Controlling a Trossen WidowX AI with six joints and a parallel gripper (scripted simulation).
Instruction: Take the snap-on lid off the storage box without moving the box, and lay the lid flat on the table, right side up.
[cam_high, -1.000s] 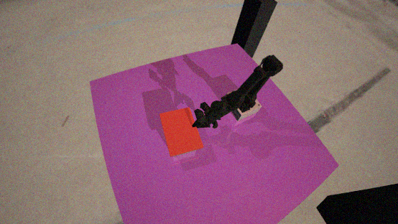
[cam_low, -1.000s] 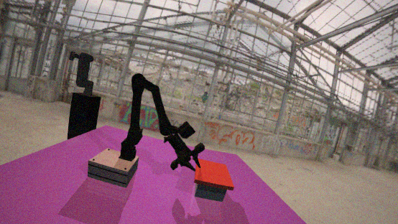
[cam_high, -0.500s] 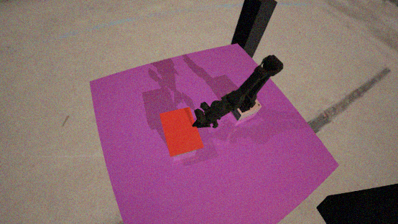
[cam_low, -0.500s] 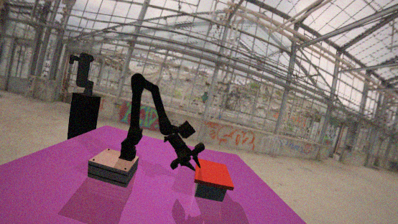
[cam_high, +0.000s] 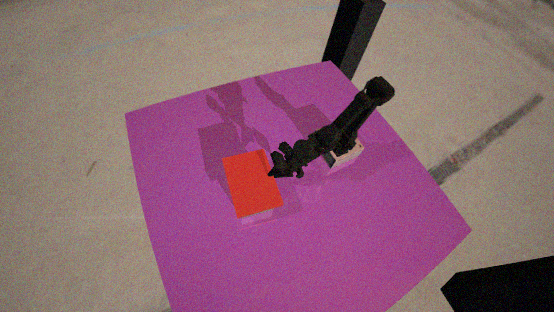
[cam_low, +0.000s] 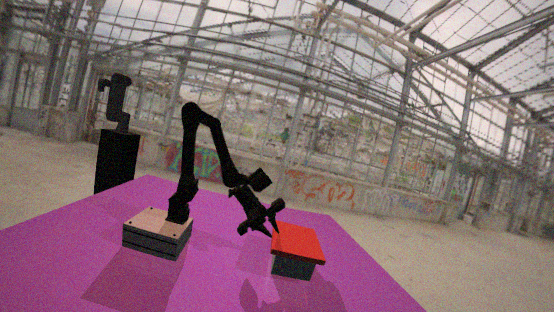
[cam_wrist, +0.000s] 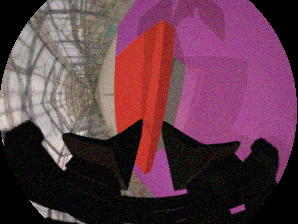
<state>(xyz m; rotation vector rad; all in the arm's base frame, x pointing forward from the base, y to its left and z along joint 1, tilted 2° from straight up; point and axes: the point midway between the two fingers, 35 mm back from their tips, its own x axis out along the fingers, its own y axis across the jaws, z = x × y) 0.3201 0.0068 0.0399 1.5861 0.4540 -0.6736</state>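
Now: the lid 70 mm ahead of my gripper tip and 10 mm to the right of it. Round my gripper tip: storage box: 80 mm ahead, 10 mm to the right, 50 mm below.
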